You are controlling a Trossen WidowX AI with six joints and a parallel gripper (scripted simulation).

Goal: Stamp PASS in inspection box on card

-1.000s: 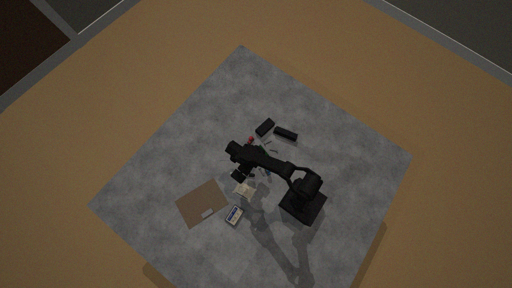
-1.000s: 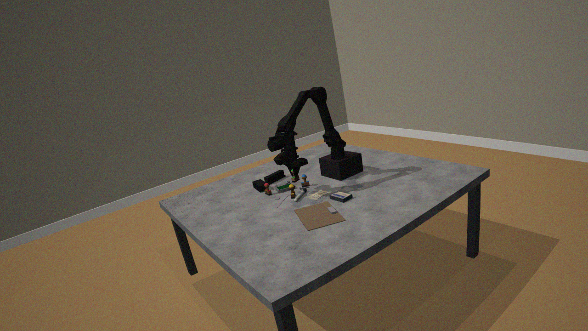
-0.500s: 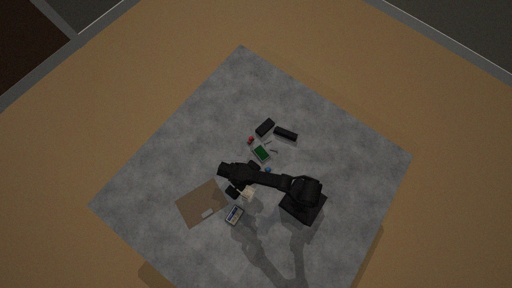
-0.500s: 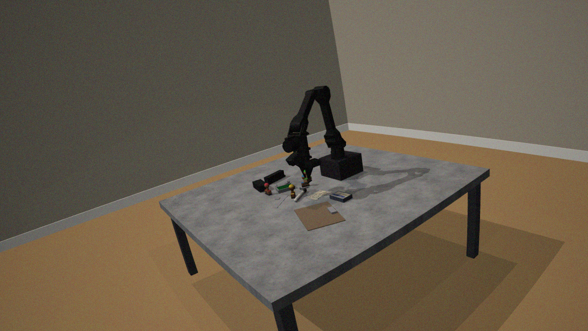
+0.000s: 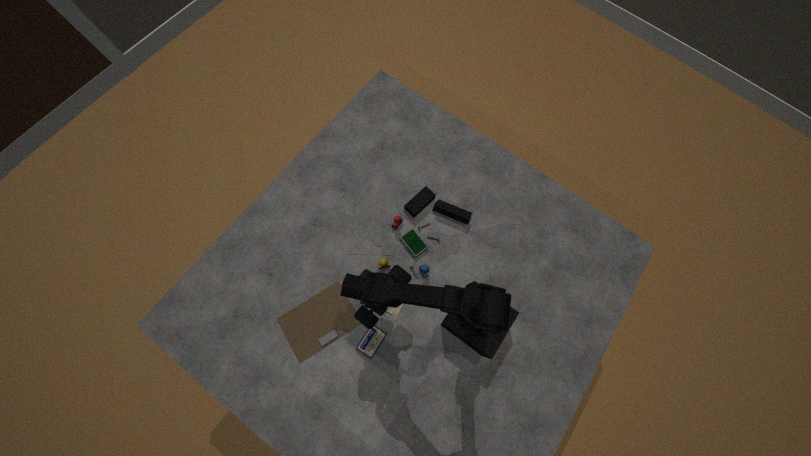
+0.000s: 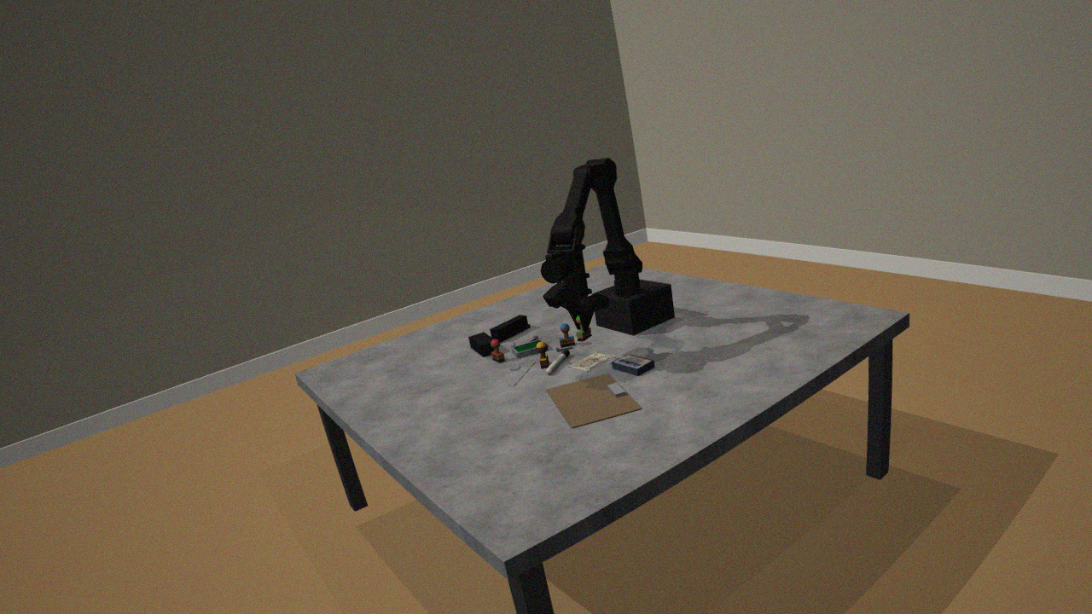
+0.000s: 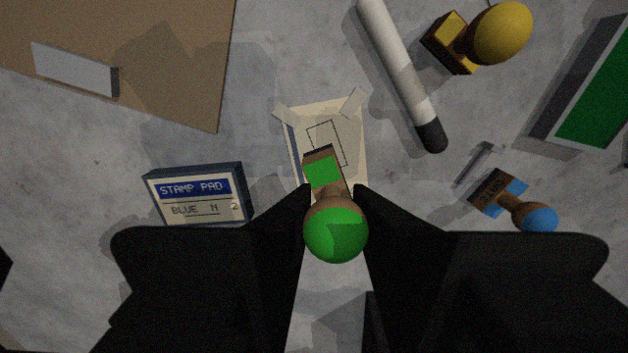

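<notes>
Right now the cream card is 9 cm below my gripper tip and 1 cm behind it. Also, from my gripper tip: white marker 8 cm below, 7 cm to the right, 4 cm ahead; then green-knobbed stamp right at my gripper tip; then yellow-knobbed stamp 8 cm to the right, 8 cm ahead, 7 cm below.
</notes>
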